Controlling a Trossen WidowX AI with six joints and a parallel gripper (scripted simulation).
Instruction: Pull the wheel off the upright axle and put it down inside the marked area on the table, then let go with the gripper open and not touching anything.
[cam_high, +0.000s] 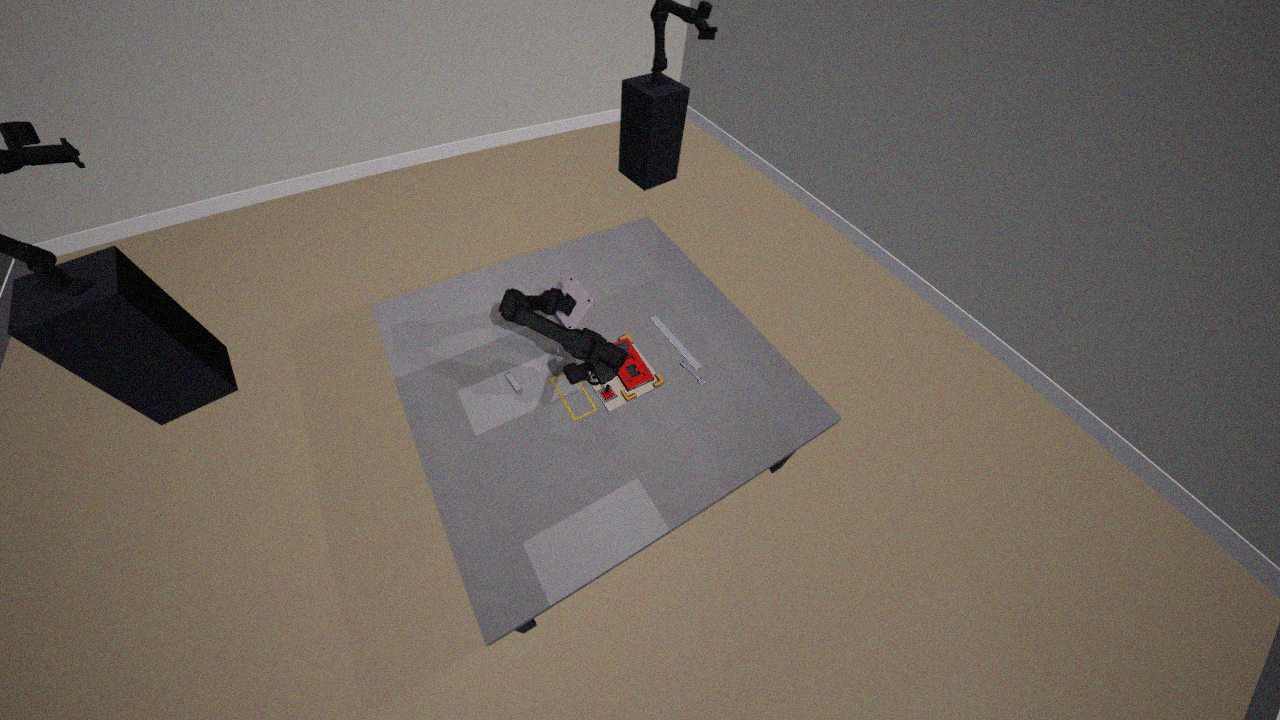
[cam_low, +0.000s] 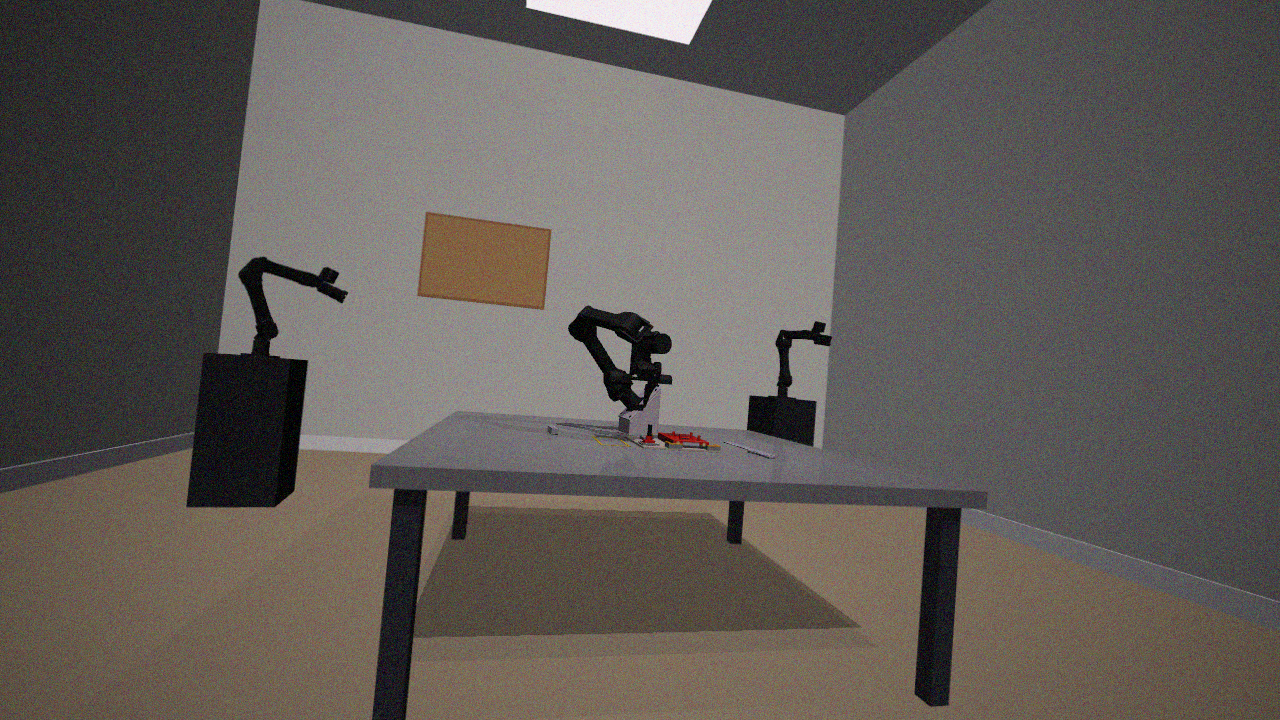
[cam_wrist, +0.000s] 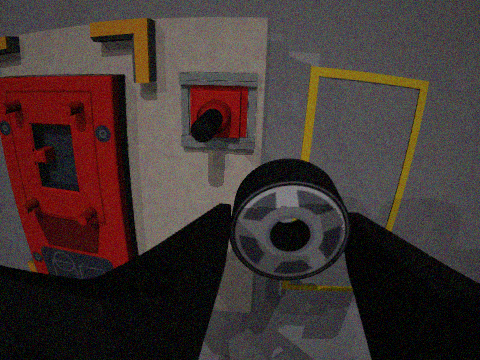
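The axle is 70 mm below my gripper tip, 40 mm to the left of it and 20 mm ahead of it. Also, from my gripper tip: white block (210 mm behind, 200 mm to the right, 100 mm below); wheel (right at my gripper tip); white strip (390 mm to the left, 110 mm below, 20 mm behind).
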